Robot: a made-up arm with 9 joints. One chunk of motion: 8 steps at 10 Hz.
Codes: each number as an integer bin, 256 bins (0 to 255) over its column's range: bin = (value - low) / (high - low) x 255, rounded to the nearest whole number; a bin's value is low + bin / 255 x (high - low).
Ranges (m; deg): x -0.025..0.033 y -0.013..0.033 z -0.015..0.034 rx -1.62..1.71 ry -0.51..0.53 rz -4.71..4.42
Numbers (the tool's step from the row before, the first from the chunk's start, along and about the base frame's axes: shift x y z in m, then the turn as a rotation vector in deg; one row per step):
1: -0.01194 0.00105 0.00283 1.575 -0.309 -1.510
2: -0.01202 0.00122 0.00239 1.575 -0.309 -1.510
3: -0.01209 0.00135 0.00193 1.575 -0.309 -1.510
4: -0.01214 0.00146 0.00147 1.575 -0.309 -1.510
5: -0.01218 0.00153 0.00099 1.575 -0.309 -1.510
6: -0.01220 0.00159 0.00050 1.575 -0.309 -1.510
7: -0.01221 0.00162 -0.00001 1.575 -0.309 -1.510
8: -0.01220 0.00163 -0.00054 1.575 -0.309 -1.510
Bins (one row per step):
1: 57 78 93 245 49 89
2: 57 79 90 245 49 89
3: 57 80 88 245 49 89
4: 57 80 86 245 49 89
5: 56 81 83 245 49 89
6: 56 81 81 245 49 89
7: 56 81 78 245 49 89
8: 56 81 75 245 49 89

